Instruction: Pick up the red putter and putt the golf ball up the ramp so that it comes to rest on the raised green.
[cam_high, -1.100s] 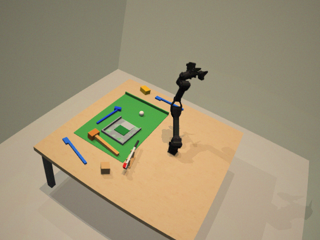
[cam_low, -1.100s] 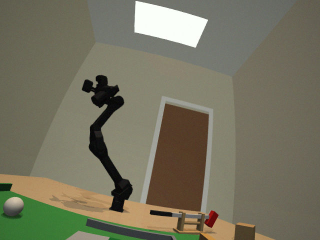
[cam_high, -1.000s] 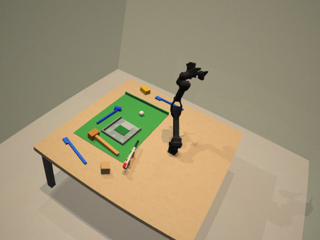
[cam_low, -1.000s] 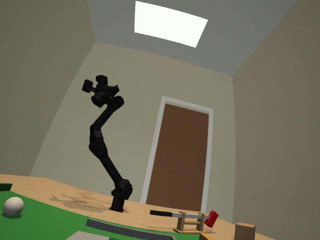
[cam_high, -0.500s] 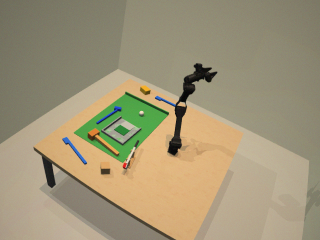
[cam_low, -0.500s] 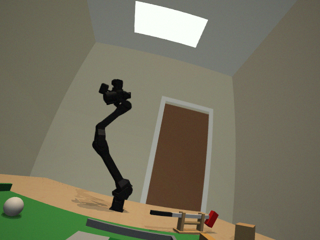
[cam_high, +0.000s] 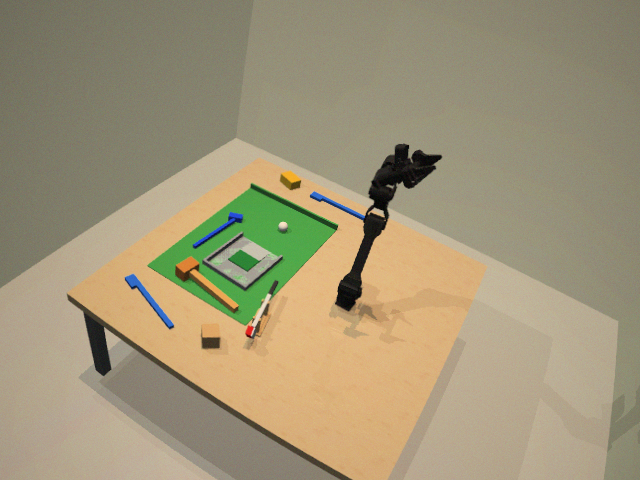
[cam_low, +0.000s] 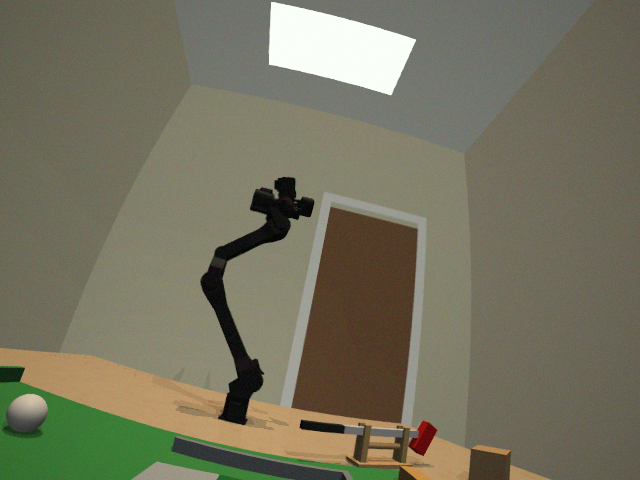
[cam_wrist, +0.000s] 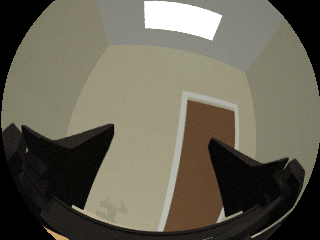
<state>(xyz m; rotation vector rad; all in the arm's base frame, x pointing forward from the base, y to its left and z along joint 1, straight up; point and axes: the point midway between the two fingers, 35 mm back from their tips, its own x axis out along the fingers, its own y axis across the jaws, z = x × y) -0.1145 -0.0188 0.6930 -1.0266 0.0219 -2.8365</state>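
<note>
Now: gripper tip 66 cm above the red putter, 34 cm short of it and 31 cm to the right of it. From my gripper tip the other things lie so: wooden cube: 68 cm below, 51 cm to the left, 42 cm ahead; then small wooden stand: 68 cm below, 34 cm ahead, 33 cm to the left; then white golf ball: 69 cm below, 57 cm ahead, 17 cm to the right.
</note>
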